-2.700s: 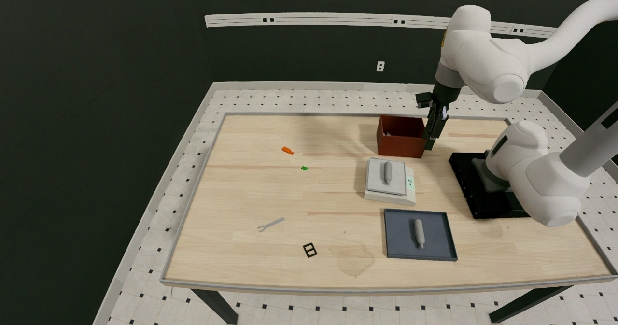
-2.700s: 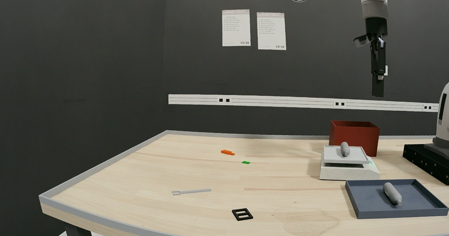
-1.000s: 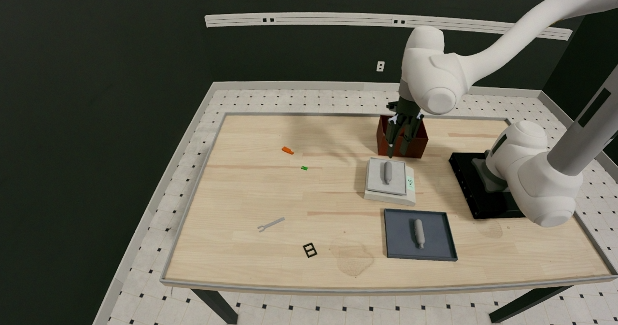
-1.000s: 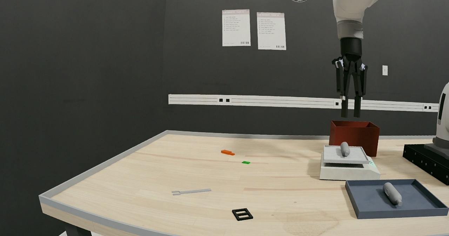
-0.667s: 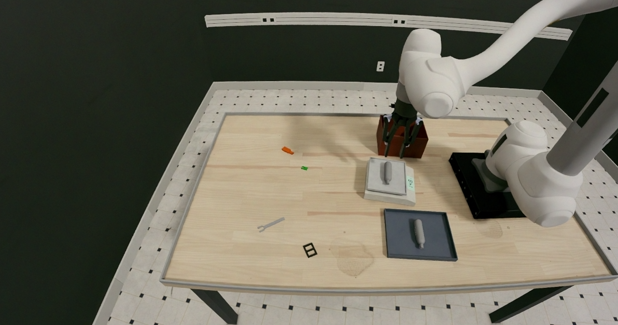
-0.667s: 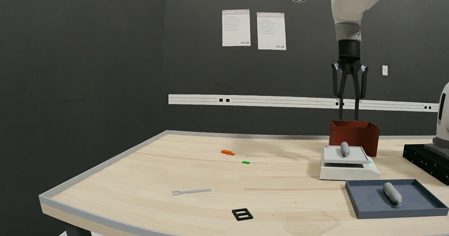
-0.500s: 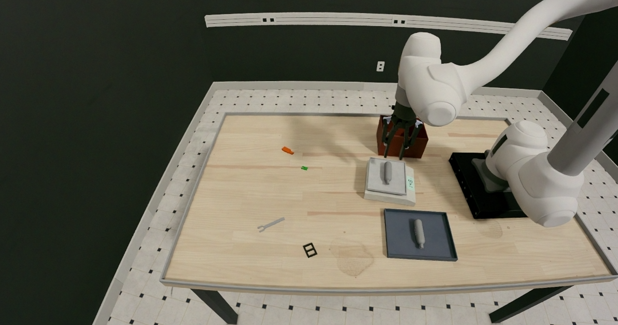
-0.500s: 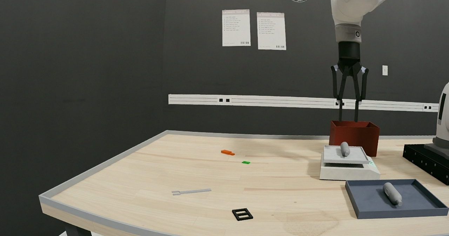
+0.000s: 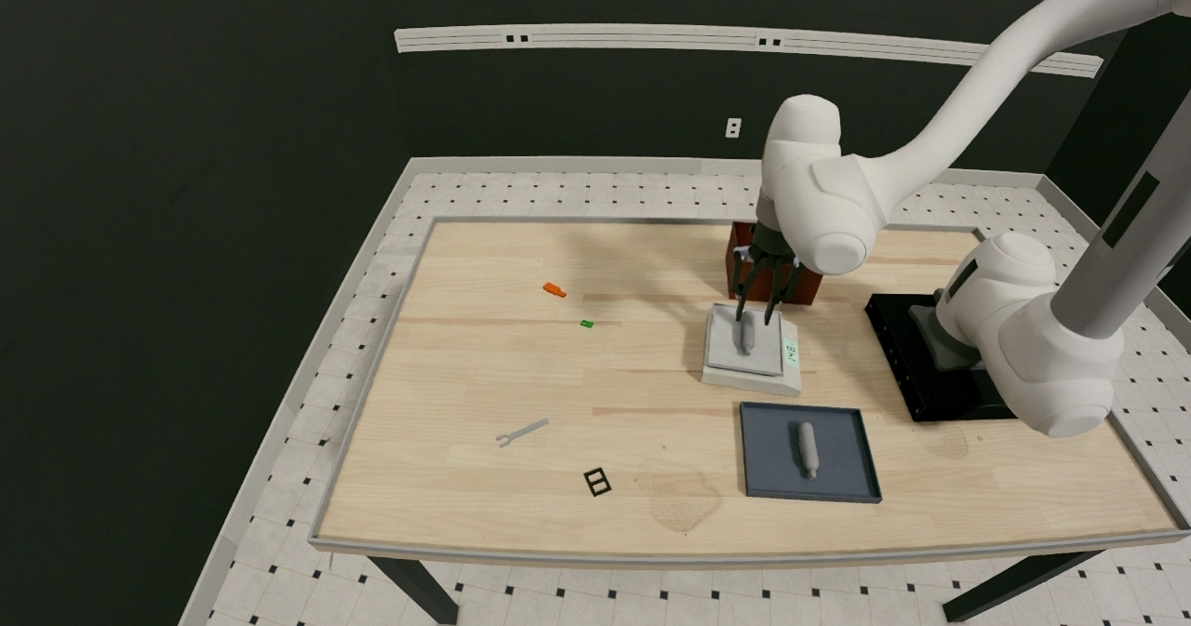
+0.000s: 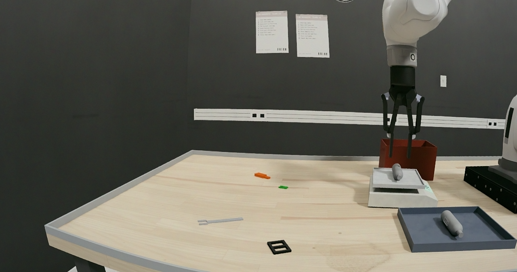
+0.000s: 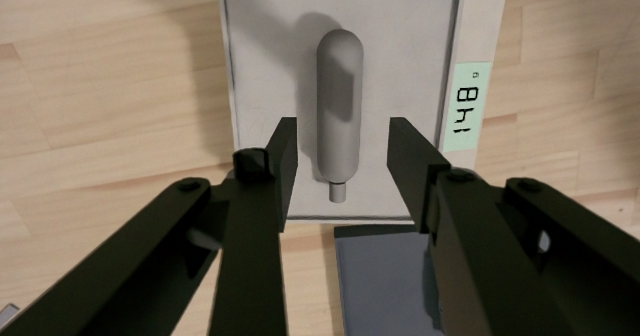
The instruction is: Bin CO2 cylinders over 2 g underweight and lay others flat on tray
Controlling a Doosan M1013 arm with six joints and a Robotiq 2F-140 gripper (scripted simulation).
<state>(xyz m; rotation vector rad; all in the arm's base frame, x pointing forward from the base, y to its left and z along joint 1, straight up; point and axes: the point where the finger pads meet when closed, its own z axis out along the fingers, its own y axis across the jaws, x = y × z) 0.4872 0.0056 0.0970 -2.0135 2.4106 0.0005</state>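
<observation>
The grey scale platform lies 100 mm below my hand. The rest, counted from my hand: red scrap bin: 110 mm behind, 240 mm to the right, 120 mm below; white scale: 10 mm behind, 110 mm below; dark grey tray: 90 mm behind, 230 mm to the left, 140 mm below.
</observation>
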